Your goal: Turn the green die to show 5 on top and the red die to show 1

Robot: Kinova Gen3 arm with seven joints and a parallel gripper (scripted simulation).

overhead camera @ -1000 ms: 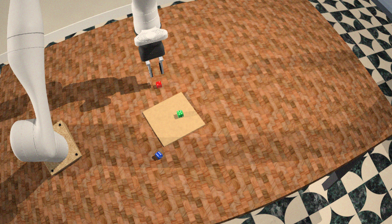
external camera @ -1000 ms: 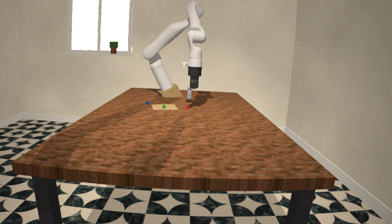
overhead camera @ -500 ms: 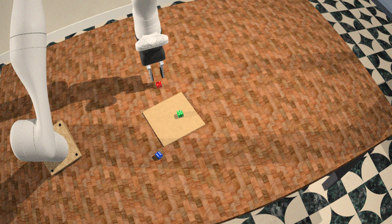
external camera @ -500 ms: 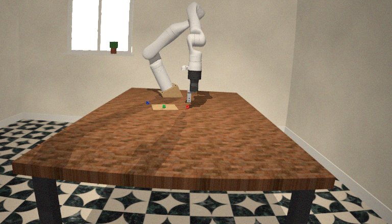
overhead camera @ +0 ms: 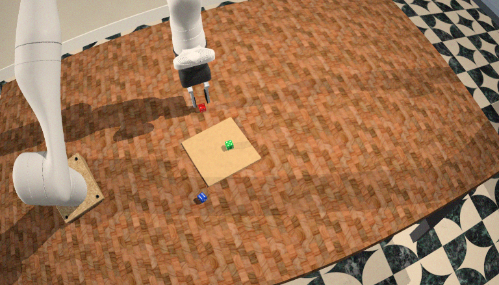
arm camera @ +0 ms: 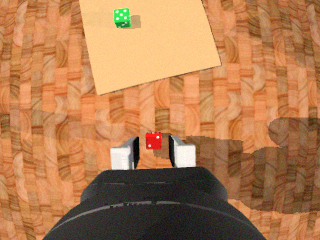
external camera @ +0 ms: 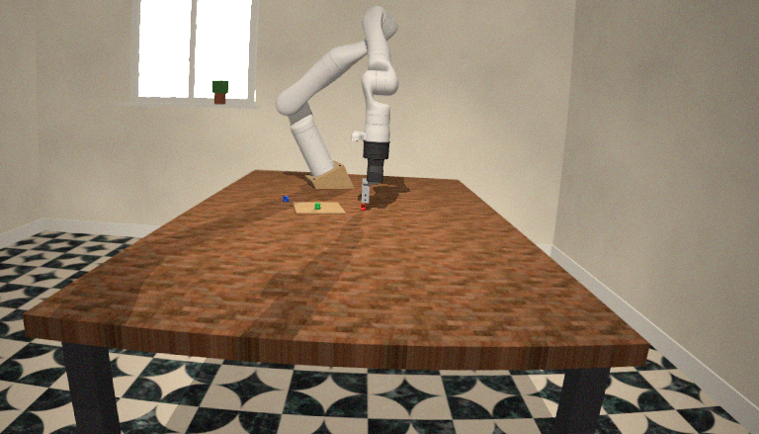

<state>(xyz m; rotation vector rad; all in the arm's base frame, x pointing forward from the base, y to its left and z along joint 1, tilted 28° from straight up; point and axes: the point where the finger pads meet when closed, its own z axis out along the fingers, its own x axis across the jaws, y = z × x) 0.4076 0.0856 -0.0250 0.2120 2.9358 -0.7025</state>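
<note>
Right now the red die is 4 cm below my hand. The rest, counted from my hand: tan mat: 14 cm to the right, 4 cm below, 2 cm behind; then green die: 14 cm to the right, 3 cm below, 1 cm ahead; then blue die: 23 cm to the right, 11 cm behind, 4 cm below.
</note>
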